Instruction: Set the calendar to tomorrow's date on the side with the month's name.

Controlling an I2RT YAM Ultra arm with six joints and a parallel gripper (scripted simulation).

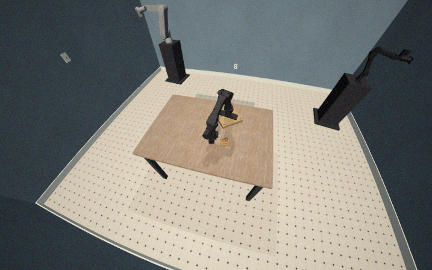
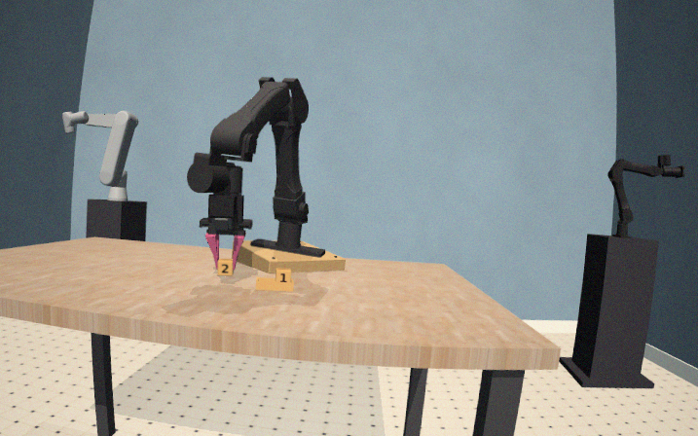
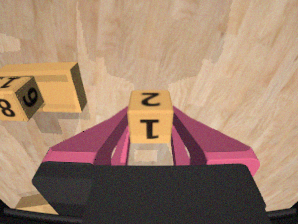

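Now: hand 3 cm past the tan tray, 10 cm to the right of it and 3 cm above it. Also, from my hand: digit cube right at my hand.
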